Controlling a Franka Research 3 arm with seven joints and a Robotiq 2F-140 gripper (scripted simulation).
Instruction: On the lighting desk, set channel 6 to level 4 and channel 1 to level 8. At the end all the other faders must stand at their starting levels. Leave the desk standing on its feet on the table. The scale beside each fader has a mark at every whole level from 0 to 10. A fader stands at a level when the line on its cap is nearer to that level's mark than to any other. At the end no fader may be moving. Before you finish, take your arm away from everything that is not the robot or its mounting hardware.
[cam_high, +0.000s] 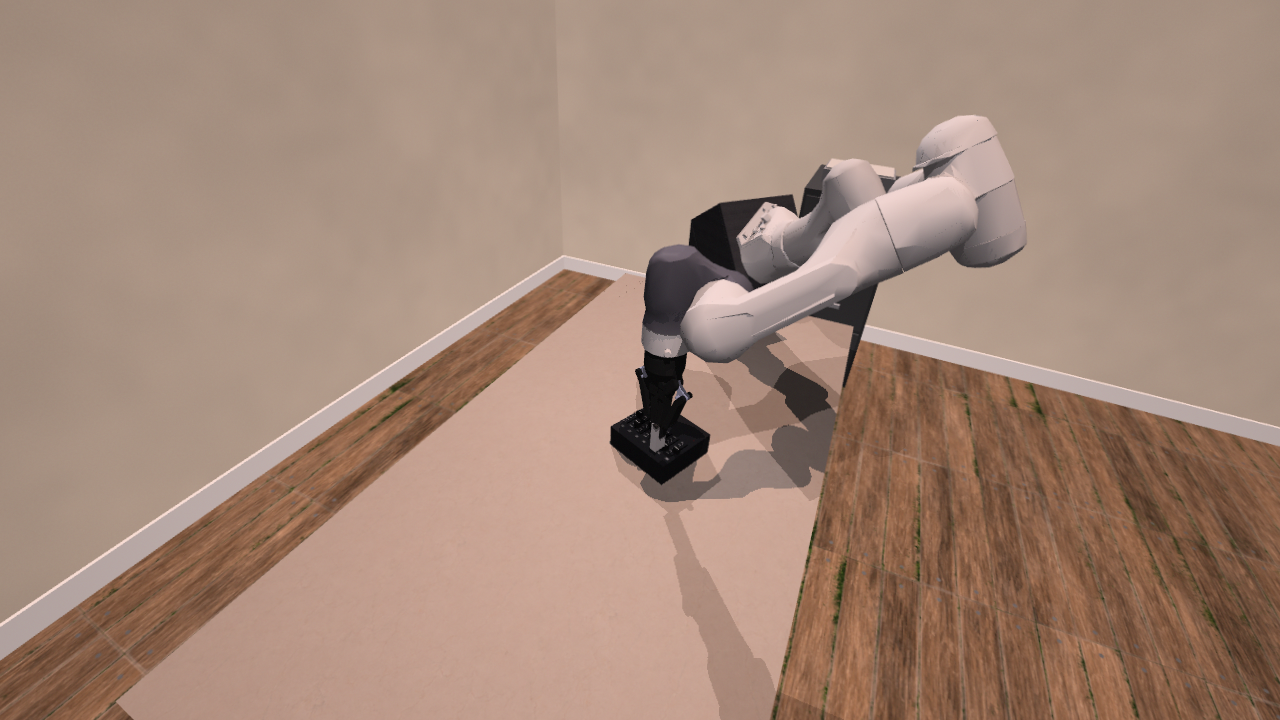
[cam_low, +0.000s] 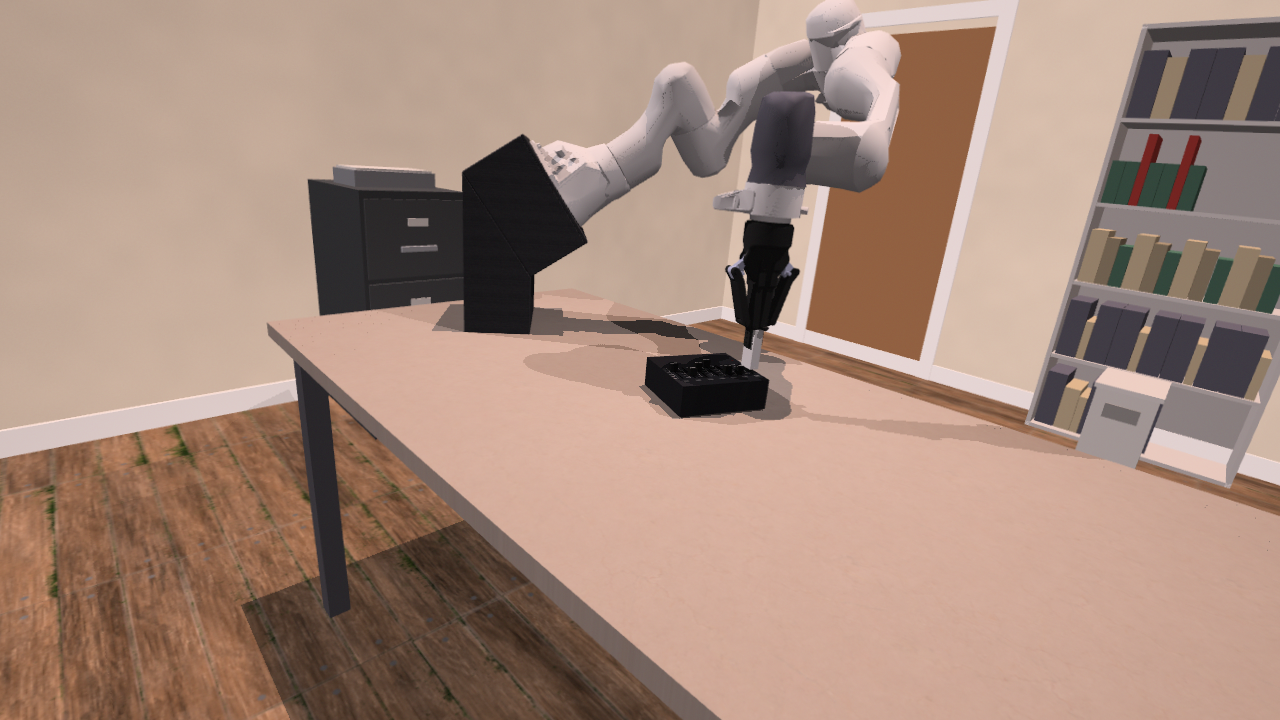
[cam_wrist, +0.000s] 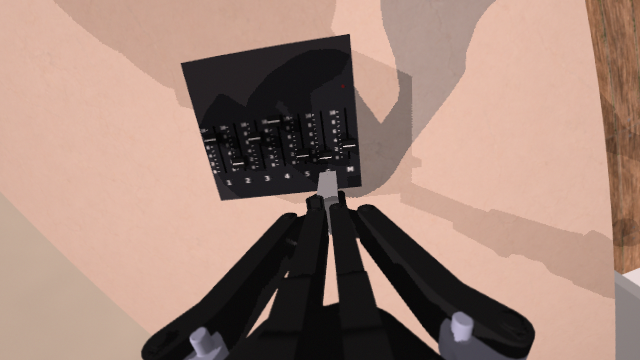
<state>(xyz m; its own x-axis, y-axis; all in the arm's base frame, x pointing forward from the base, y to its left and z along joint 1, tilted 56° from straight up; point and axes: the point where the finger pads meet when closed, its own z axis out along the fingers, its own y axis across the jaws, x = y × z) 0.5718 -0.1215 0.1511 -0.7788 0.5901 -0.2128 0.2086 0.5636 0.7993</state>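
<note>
Right now the channel 6 fader cap is 4 cm below my hand, 2 cm behind it and 1 cm to the left of it. Also, from my hand: channel 1 fader cap 9 cm to the right, 8 cm behind, 4 cm below.
</note>
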